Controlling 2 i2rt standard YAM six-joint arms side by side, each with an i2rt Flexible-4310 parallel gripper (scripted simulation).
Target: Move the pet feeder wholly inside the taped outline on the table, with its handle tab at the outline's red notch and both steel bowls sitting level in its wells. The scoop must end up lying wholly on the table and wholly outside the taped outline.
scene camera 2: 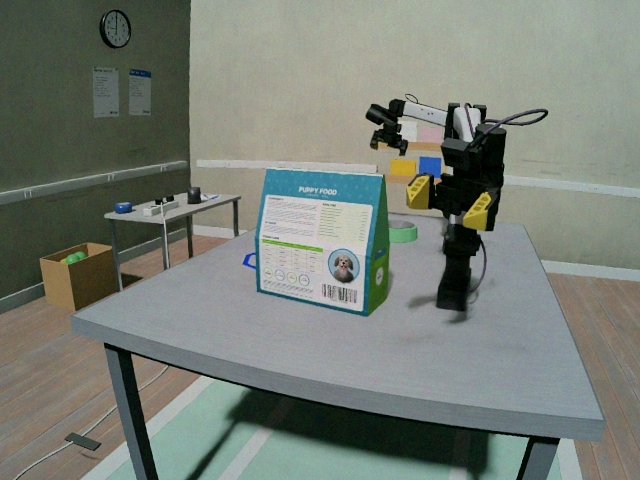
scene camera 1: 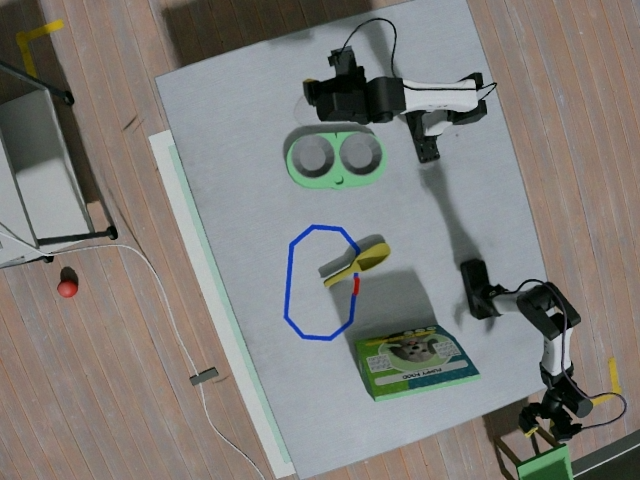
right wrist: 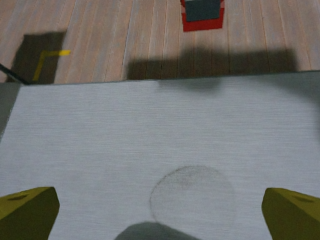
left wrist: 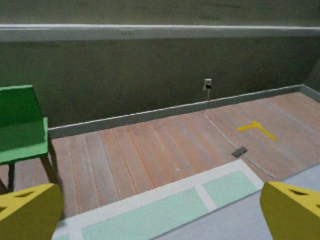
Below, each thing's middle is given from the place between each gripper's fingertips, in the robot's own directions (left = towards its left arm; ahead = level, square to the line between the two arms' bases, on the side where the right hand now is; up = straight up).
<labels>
My left gripper [scene camera 2: 436, 213] is now 300 mm short of the yellow scoop [scene camera 1: 375, 255], 640 mm to the left of it and 270 mm above it. From my left hand the other things lie so: green pet feeder [scene camera 1: 343, 179]: 260 mm ahead, 980 mm to the right, 280 mm below; then puppy food bag [scene camera 2: 322, 238]: 280 mm ahead, 300 mm to the right, 140 mm below.
I see the green pet feeder 1 cm ahead of my right hand, 19 cm to the left of it and 30 cm below it. From my right hand the other things lie so: yellow scoop (5 cm ahead, 52 cm to the left, 29 cm below); then puppy food bag (3 cm ahead, 86 cm to the left, 17 cm below).
</labels>
